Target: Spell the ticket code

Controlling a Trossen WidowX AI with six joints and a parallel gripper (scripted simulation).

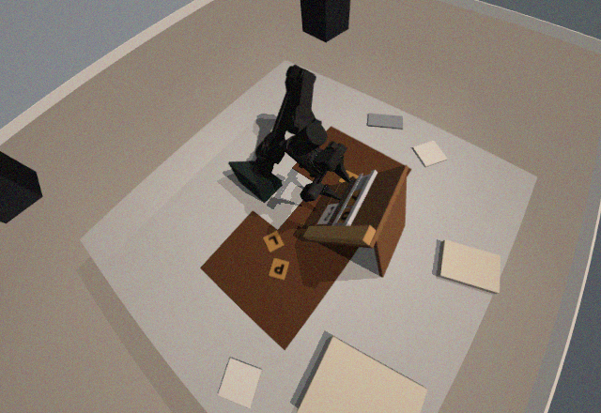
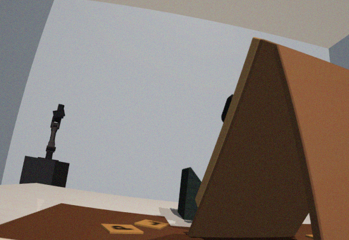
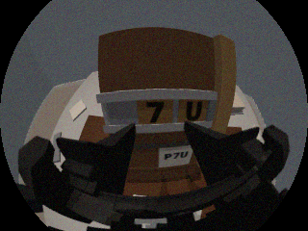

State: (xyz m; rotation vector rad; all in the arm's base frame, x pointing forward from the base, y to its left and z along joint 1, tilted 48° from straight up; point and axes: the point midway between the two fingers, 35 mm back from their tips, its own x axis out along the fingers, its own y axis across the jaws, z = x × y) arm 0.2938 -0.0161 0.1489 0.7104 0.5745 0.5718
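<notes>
Now: gripper tip 30 mm short of the letter tile, 10 mm to the right of it and 20 mm above it. Round my gripper tip: white ticket: 10 mm behind, 50 mm to the right, 110 mm below; brown mat: 100 mm behind, 80 mm to the right, 200 mm below; grey slab: 170 mm behind, 470 mm to the left, 200 mm below.
</notes>
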